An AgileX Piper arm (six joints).
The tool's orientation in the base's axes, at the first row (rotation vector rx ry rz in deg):
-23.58 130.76 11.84
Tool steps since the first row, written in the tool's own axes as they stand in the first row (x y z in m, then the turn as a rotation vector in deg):
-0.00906 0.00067 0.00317 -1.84 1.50 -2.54
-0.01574 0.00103 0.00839 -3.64 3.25 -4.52
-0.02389 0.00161 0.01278 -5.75 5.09 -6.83
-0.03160 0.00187 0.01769 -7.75 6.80 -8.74
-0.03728 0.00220 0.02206 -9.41 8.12 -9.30
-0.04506 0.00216 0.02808 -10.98 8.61 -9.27
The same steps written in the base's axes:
0.00768 0.00356 0.00457 -1.11 1.12 3.10
0.01537 0.00686 0.00599 -1.95 2.62 5.79
0.02334 0.01046 0.00907 -2.85 4.18 8.94
0.03151 0.01381 0.01146 -3.50 5.71 11.74
0.03799 0.01662 0.01272 -3.31 7.17 13.37
0.04707 0.02001 0.01441 -2.46 7.99 14.51

